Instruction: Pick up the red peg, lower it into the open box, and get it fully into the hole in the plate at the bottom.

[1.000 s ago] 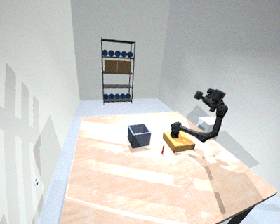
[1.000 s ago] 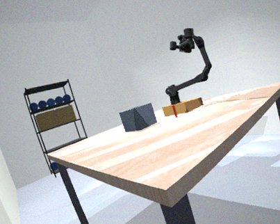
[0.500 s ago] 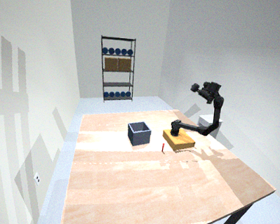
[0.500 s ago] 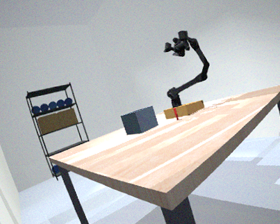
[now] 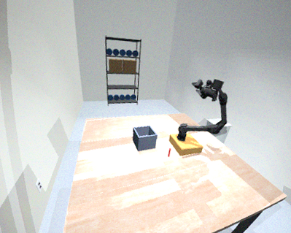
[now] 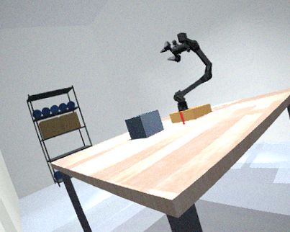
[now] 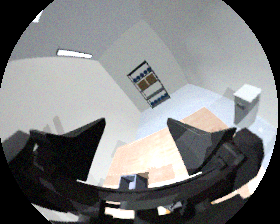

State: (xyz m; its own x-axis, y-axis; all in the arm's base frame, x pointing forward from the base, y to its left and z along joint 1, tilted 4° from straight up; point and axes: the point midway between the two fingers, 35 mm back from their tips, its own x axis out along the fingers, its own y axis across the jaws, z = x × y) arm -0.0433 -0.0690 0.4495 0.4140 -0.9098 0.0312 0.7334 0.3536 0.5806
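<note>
The red peg is 47 cm below my gripper tip, 25 cm to the left of it and 20 cm ahead of it.
</note>
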